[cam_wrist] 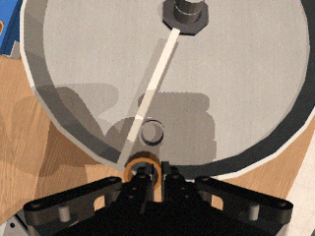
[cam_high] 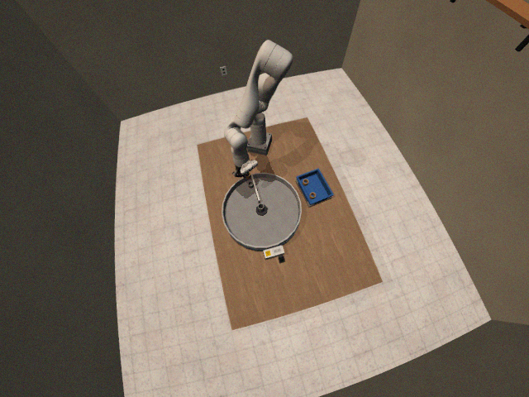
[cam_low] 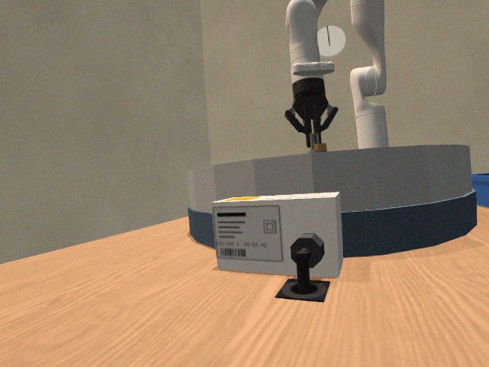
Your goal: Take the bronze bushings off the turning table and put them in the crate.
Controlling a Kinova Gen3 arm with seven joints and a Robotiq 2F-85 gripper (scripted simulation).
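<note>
Right now my hand is 34 cm to the right of the blue crate, 18 cm short of it and 13 cm above it. From my hand the other things lie so: turning table: 20 cm ahead, 10 cm below.
</note>
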